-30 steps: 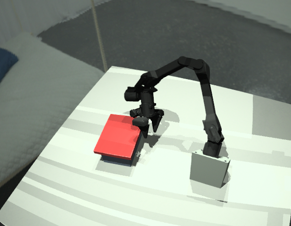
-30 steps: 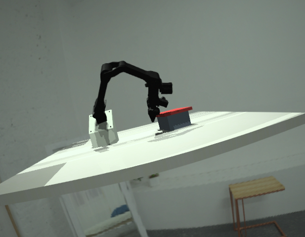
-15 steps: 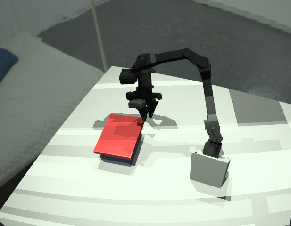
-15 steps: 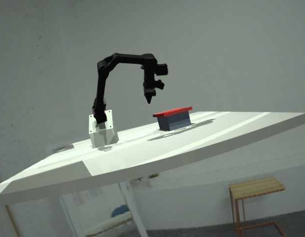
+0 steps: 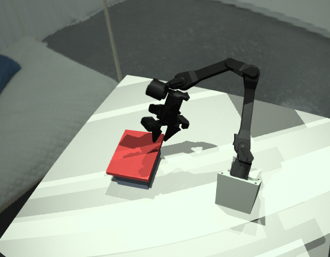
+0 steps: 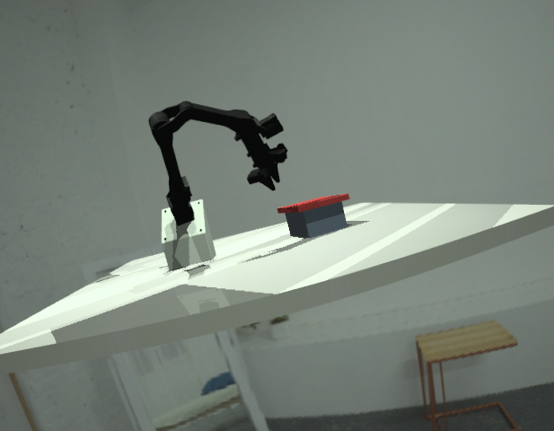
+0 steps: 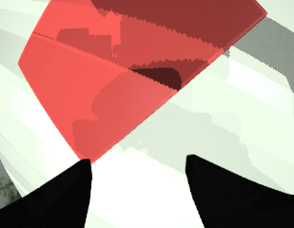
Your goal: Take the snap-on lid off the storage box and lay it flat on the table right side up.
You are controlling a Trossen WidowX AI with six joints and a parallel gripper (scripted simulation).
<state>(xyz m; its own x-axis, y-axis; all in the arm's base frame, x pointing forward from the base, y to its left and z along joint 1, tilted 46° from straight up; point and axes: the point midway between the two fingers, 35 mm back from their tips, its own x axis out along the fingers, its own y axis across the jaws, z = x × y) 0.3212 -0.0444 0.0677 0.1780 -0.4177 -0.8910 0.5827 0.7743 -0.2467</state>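
Now: the red lid 11 cm ahead of my gripper tip, 8 cm below it and 2 cm to the left of it. From my gripper tip the other things lie so: storage box 13 cm below, 11 cm ahead, 2 cm to the left.
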